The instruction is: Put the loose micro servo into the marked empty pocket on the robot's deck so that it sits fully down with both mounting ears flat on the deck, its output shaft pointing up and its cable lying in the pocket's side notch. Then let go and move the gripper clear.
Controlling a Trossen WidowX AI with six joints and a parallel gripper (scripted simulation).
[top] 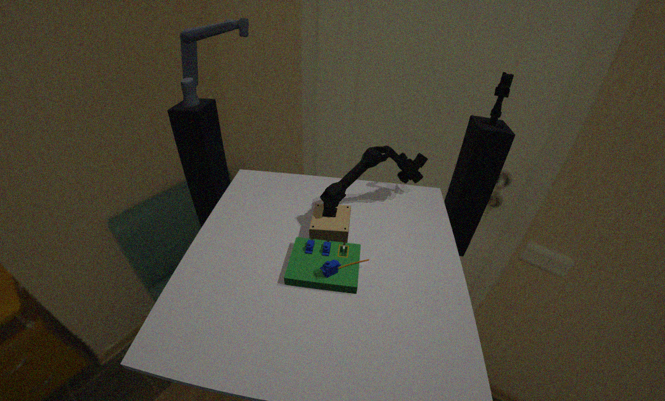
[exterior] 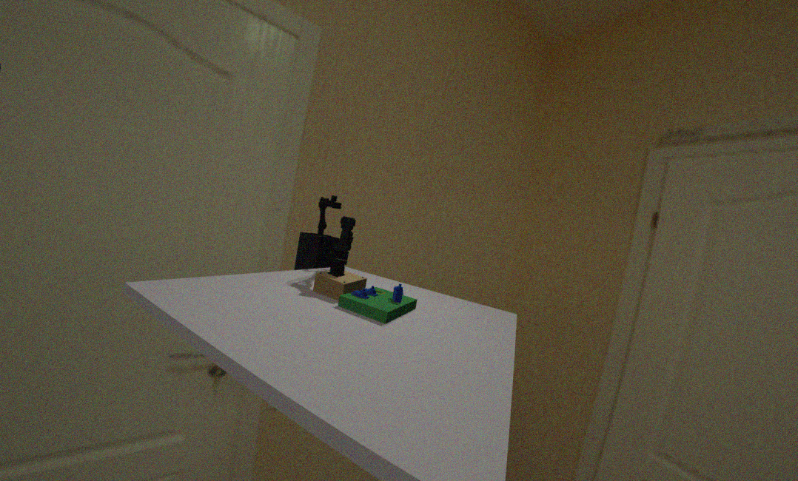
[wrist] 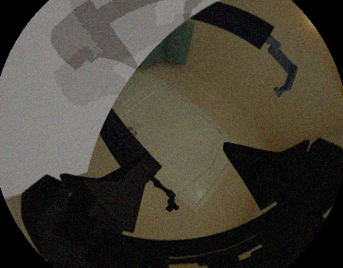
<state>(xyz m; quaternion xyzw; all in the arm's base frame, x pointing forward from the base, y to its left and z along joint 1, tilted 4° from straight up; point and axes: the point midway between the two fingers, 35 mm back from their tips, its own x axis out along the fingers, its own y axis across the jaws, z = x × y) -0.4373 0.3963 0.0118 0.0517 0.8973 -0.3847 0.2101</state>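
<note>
Now: the green deck 78 cm ahead of my gripper tip, 37 cm to the right of it and 11 cm below it.
</note>
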